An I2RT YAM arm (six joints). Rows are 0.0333 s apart.
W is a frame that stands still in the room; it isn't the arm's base.
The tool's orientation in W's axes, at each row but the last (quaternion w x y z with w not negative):
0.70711 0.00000 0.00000 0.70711
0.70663 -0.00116 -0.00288 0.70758
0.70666 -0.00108 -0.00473 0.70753
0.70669 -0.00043 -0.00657 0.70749
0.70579 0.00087 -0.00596 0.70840
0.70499 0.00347 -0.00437 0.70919
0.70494 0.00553 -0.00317 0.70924
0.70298 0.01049 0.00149 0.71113
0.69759 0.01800 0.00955 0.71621
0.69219 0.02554 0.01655 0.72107
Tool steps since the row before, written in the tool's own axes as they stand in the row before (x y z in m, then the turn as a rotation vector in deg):
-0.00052 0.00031 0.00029 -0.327 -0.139 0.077
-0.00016 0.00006 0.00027 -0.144 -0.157 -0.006
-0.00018 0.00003 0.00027 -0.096 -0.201 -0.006
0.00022 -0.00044 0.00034 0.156 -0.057 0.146
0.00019 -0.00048 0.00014 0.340 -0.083 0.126
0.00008 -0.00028 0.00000 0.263 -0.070 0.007
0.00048 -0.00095 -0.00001 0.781 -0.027 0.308
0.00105 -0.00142 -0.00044 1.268 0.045 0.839
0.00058 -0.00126 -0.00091 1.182 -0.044 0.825
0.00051 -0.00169 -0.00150 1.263 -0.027 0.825
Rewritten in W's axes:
-0.00031 -0.00052 0.00029 0.139 -0.327 0.077
-0.00006 -0.00016 0.00027 0.157 -0.144 -0.005
-0.00003 -0.00018 0.00027 0.201 -0.096 -0.005
0.00044 0.00022 0.00035 0.055 0.155 0.148
0.00048 0.00019 0.00015 0.081 0.339 0.130
0.00028 0.00008 0.00000 0.068 0.263 0.010
0.00095 0.00049 -0.00001 0.023 0.777 0.318
0.00140 0.00107 -0.00045 -0.045 1.257 0.856
0.00121 0.00062 -0.00095 0.045 1.173 0.837
0.00158 0.00060 -0.00159 0.025 1.253 0.839

